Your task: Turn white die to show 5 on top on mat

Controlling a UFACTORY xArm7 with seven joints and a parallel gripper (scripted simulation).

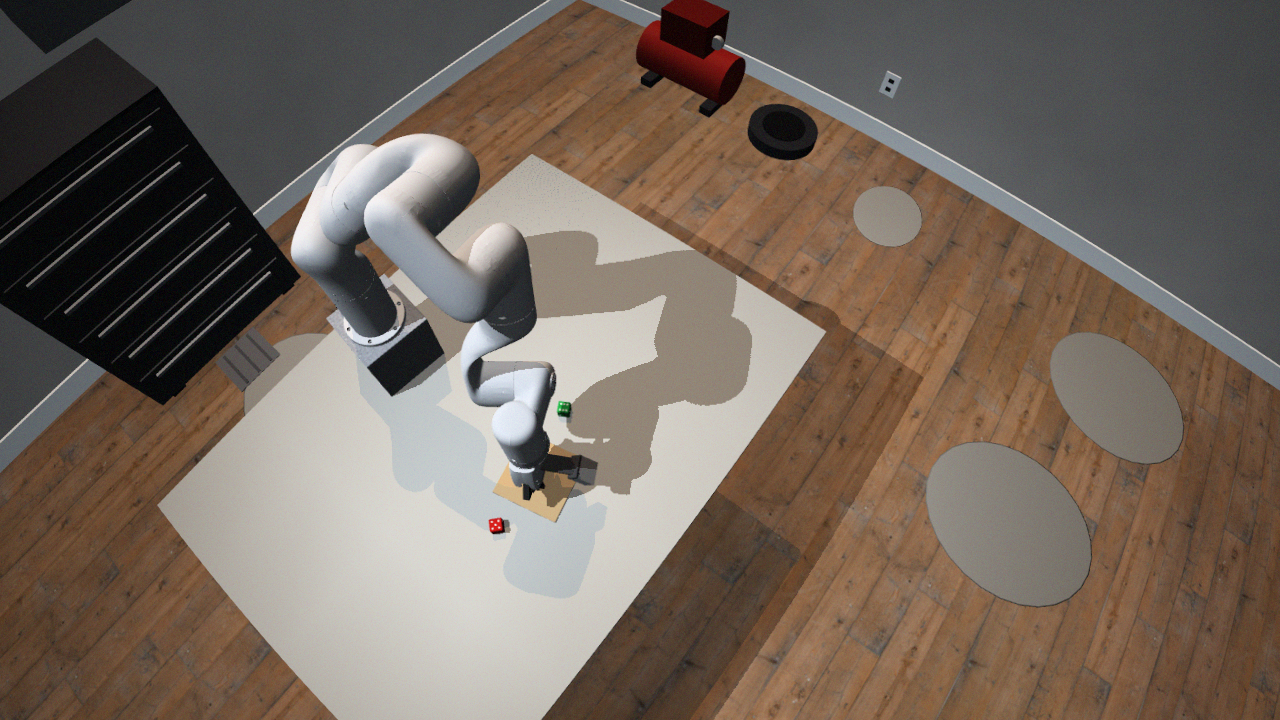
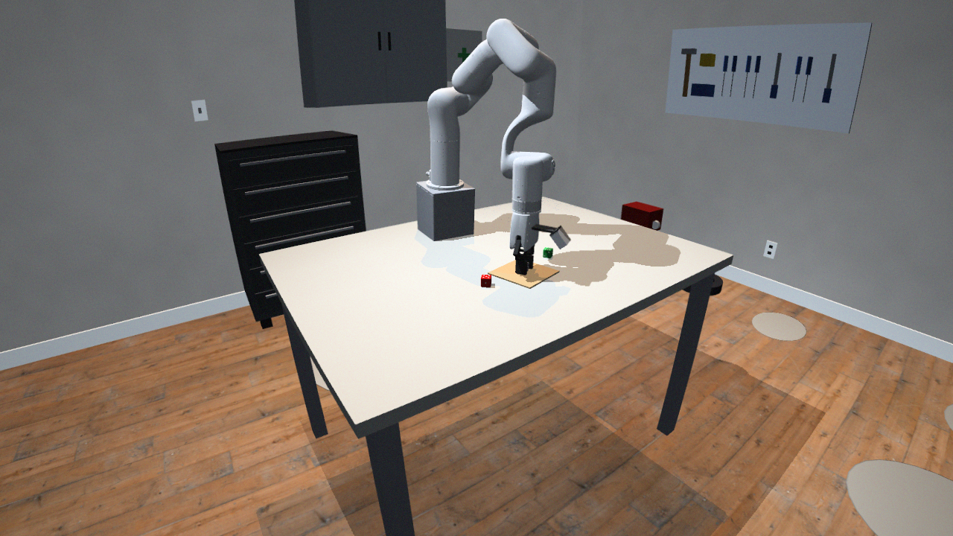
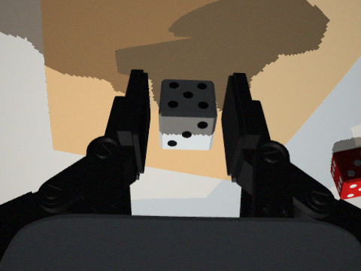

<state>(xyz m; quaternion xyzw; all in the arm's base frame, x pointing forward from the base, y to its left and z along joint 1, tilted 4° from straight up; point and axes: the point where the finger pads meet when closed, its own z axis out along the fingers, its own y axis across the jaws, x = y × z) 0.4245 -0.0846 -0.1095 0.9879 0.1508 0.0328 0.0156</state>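
Now: the white die 1 cm below my hand. Round my hand: green die 14 cm to the left, 3 cm behind, 1 cm below; red die 13 cm to the right, 2 cm behind, 1 cm below; tan mat 2 cm below.
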